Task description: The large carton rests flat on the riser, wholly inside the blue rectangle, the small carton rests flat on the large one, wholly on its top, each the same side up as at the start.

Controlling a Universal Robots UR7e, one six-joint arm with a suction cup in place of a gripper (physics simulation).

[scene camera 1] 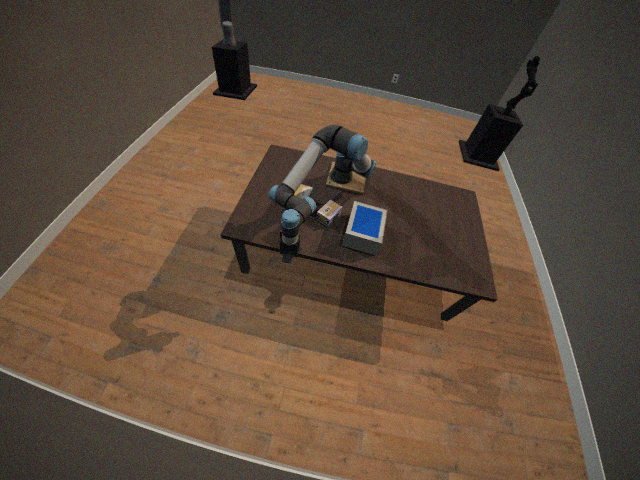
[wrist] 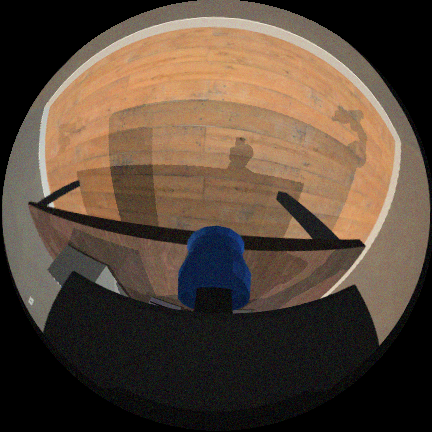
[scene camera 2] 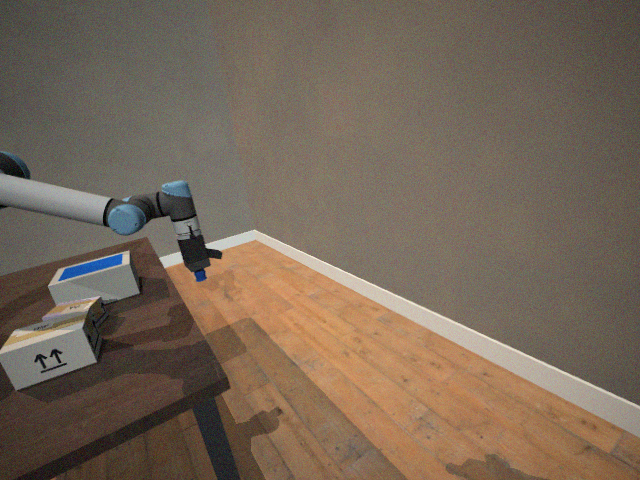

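The large carton (scene camera 1: pixel 303 191) (scene camera 2: pixel 51 357) is white with tan tape and stands upright on the table, its side arrows pointing up; the arm partly hides it in scene camera 1. The small carton (scene camera 1: pixel 328 211) (scene camera 2: pixel 75 307) sits between it and the riser (scene camera 1: pixel 362 243) (scene camera 2: pixel 100 287) (wrist: pixel 75 266). A sliver of the small carton shows in the wrist view. The blue rectangle (scene camera 1: pixel 367 221) (scene camera 2: pixel 93 267) on the riser's top is bare. My gripper (scene camera 1: pixel 287 257) (scene camera 2: pixel 200 276) (wrist: pixel 216 235), a blue suction cup, is shut with nothing on it. It hangs near the table's front edge, apart from both cartons.
The dark table (scene camera 1: pixel 434 237) (scene camera 2: pixel 149 372) (wrist: pixel 165 260) carries the arm's wooden base board (scene camera 1: pixel 354 185) at its back. Two black pedestals (scene camera 1: pixel 231 67) (scene camera 1: pixel 492 135) stand on the floor behind the table, near the walls.
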